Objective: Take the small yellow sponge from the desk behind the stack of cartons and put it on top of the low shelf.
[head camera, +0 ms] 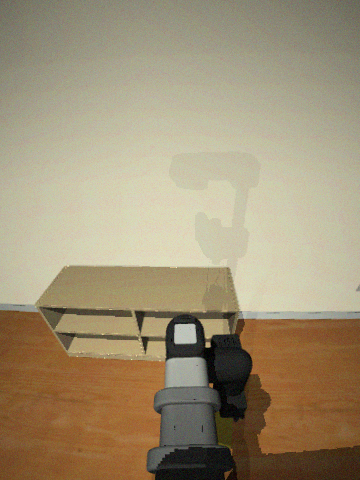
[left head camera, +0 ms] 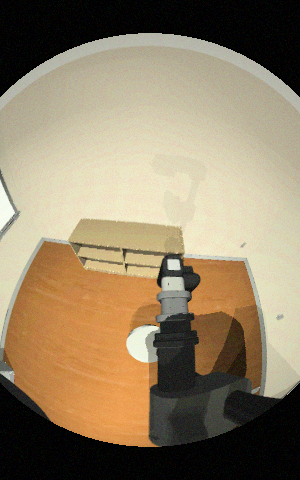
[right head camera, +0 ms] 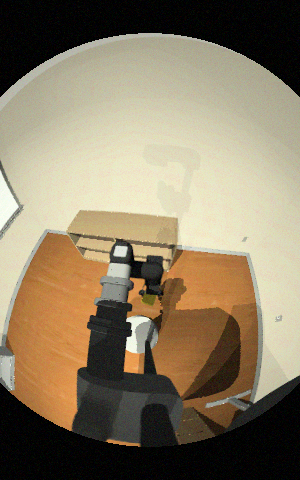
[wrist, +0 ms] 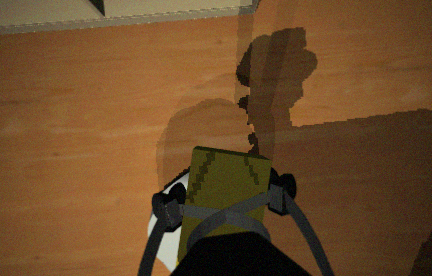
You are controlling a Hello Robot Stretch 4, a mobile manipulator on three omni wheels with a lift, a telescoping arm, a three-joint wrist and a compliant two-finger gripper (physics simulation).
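Seen in the pictures: gripper, fingertip midpoint: [head camera: 219,417] [wrist: 223,189]; robot's base at its link origin: [left head camera: 146,342] [right head camera: 138,333].
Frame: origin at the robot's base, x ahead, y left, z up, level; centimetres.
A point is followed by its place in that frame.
The yellow sponge [wrist: 230,180] @[x 28.6, y -9.4, z 88.8 cm] [right head camera: 148,299] @[x 22.7, y -7.9, z 88.7 cm] [head camera: 225,431] @[x 22.8, y -9.2, z 88.7 cm] is held between the two fingertips of my gripper [wrist: 223,189] @[x 26.9, y -8.7, z 83.8 cm] in the wrist view, above the floor; in the head camera view the arm covers most of it. My gripper is shut on it, with one fingertip against each side. The low shelf [head camera: 145,287] @[x 100.3, y 23.7, z 58.2 cm] [left head camera: 127,231] @[x 104.2, y 25.0, z 58.3 cm] [right head camera: 125,223] @[x 102.3, y 21.0, z 58.3 cm] stands against the wall ahead, a little to the left of the gripper. Its bottom front edge shows at the top left of the wrist view. The desk and the stack of cartons are not recognisable in these views.
The round white base [left head camera: 142,344] @[x -1.1, y 4.6, z 18.7 cm] [right head camera: 142,334] @[x 0.3, y -5.2, z 18.6 cm] of the robot shows below the arm. The wall [head camera: 150,150] @[x 122.8, y 14.9, z 135.5 cm] rises behind the shelf. Brown boards [right head camera: 192,425] show at the lower right of the right head view. Shadows of the robot fall on the wall and floor.
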